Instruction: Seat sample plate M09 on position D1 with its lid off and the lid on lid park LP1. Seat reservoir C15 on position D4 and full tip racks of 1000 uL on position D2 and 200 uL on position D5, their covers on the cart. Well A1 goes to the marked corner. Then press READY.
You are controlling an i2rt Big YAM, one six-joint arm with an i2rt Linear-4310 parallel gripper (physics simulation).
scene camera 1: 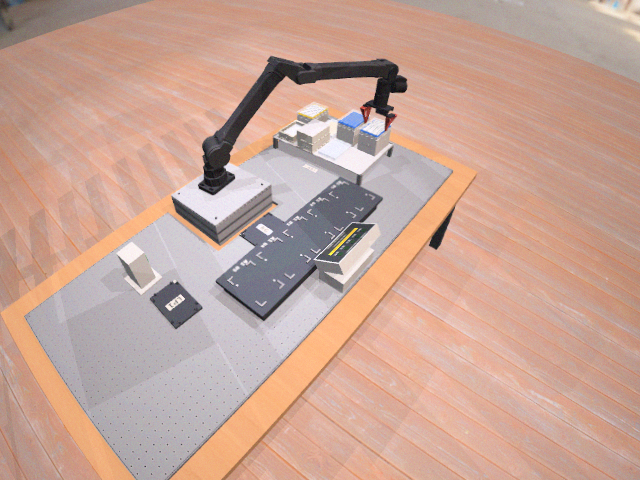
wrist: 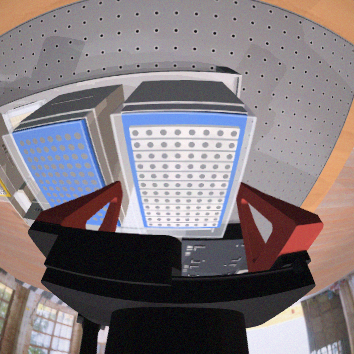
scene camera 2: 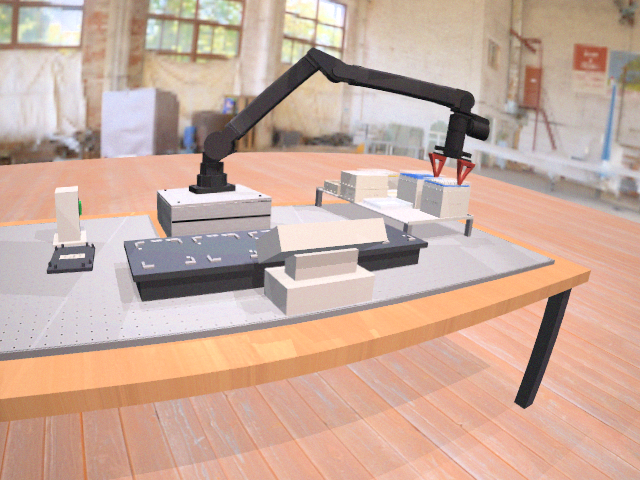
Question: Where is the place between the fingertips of my gripper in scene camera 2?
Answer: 447,181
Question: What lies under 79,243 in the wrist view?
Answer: My gripper.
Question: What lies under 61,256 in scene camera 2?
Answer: A LP1 lid pad.
